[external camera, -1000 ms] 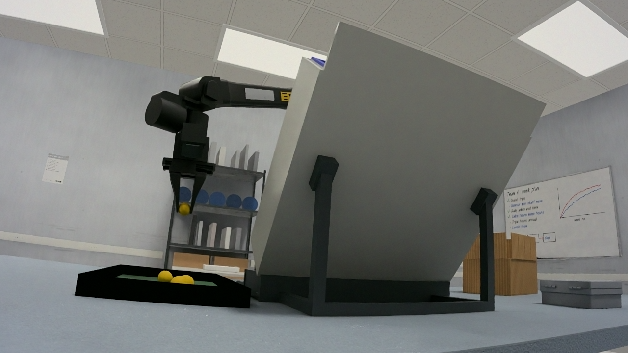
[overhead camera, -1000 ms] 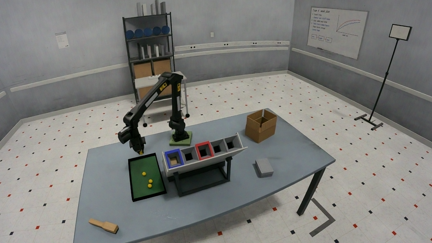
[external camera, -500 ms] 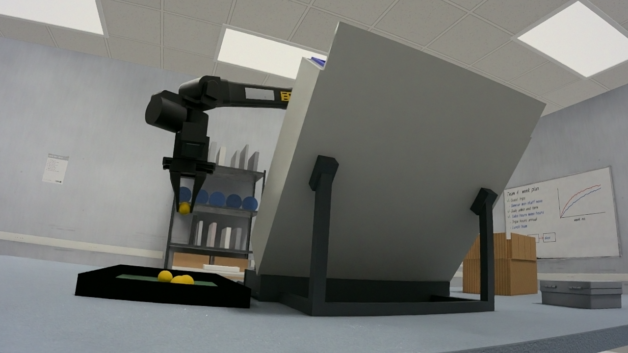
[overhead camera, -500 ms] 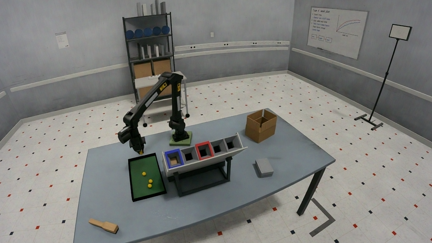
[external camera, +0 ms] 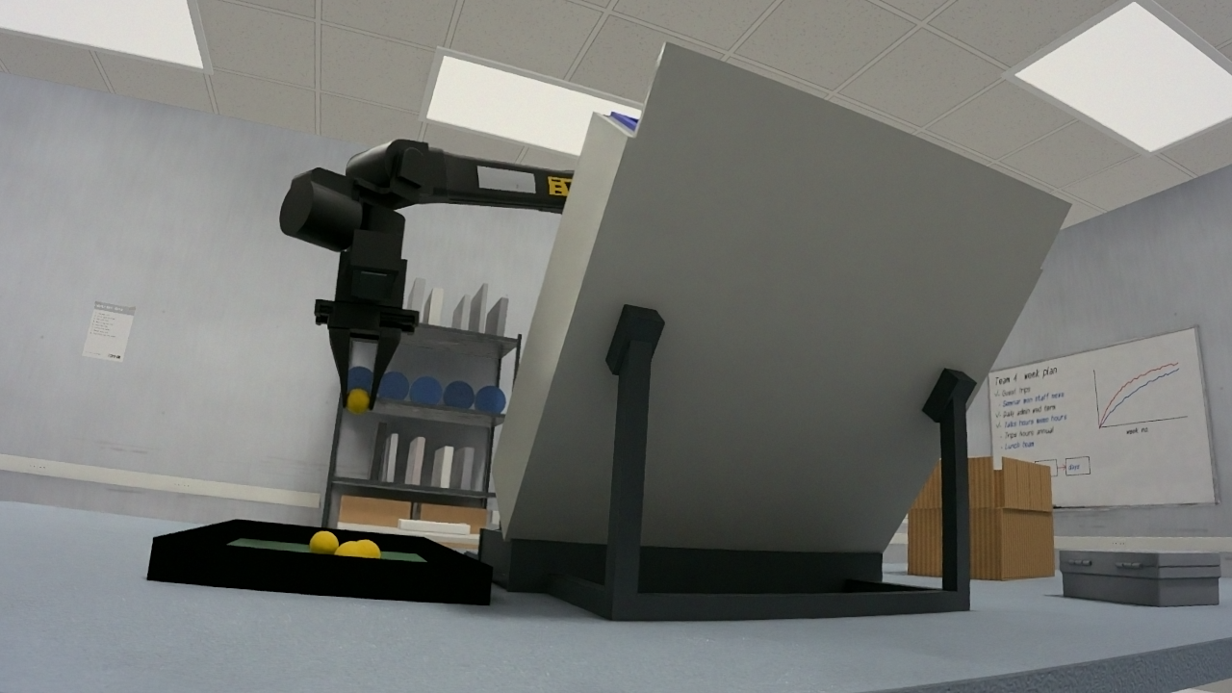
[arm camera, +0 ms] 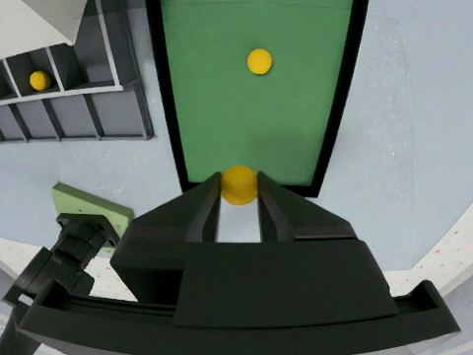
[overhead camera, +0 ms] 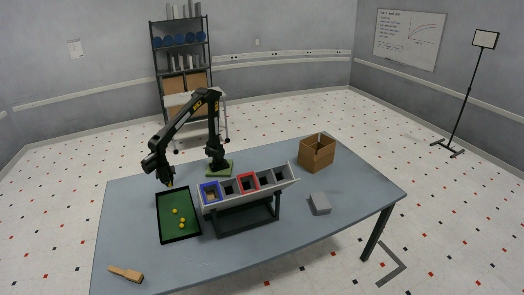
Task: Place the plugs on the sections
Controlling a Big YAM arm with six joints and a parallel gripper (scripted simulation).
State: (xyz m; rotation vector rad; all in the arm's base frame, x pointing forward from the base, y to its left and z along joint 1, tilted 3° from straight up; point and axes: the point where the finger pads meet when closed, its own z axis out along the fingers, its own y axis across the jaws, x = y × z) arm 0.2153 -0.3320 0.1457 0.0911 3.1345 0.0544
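My hand is 340 mm short of the blue band, 160 mm below it and 150 mm to the right of it. From my hand the other things lie so: cover: 310 mm to the left, 200 mm ahead, 50 mm above; green tray: 150 mm below, 60 mm ahead, 10 mm to the right; red band: 350 mm ahead, 300 mm to the left, 160 mm above.
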